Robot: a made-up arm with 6 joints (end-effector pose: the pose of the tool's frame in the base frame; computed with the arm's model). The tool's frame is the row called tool. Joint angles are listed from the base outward.
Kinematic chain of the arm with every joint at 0, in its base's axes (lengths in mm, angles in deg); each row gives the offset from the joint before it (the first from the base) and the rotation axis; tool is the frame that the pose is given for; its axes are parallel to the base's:
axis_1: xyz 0 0 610 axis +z
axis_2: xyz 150 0 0 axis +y
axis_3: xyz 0 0 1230 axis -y
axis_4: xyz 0 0 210 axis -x
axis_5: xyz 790 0 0 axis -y
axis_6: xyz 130 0 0 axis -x
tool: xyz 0 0 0
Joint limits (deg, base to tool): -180..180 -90..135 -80.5..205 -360..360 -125..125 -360..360
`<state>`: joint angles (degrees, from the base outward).
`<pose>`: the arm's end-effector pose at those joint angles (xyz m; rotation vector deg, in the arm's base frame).
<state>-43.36 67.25 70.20 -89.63 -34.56 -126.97</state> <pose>1.6279 -1.4358 1.3411 -144.79 10.22 -6.30</pose>
Working (the frame after each row of the table, in the pose's form):
after axis_1: 0.0000 0.0000 0.6100 0.00 0.00 -43.36
after axis_2: 0.1091 -0.1030 0.6100 25.39 63.86 -38.17
after axis_3: 0.9338 -0.8818 1.0857 -1.12 -2.81 -43.35
after axis_4: 0.9259 -0.8744 1.2954 83.82 -35.87 -31.71
after axis_5: 1.4995 -1.4160 1.3360 87.65 -8.49 -5.27
after axis_6: 1.6279 -1.4358 1.3411 -144.79 10.22 -6.30

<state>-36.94 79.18 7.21 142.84 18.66 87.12</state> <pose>1.4609 -1.0671 0.0273 132.04 22.11 -110.84</pose>
Working (the frame after each row of the table, in the pose's form):
after axis_1: 0.0000 0.0000 0.6100 0.00 0.00 -36.94
after axis_2: 0.1199 -0.0901 0.6100 25.46 76.24 -30.79
after axis_3: 1.0855 -0.8162 0.8409 23.16 69.32 -31.89
after axis_4: 1.2451 -0.9362 0.9059 -95.91 60.37 64.10
after axis_5: 1.4405 -1.0832 0.1547 -81.91 48.39 76.62
after axis_6: 1.4609 -1.0671 0.0273 132.04 22.11 -110.84

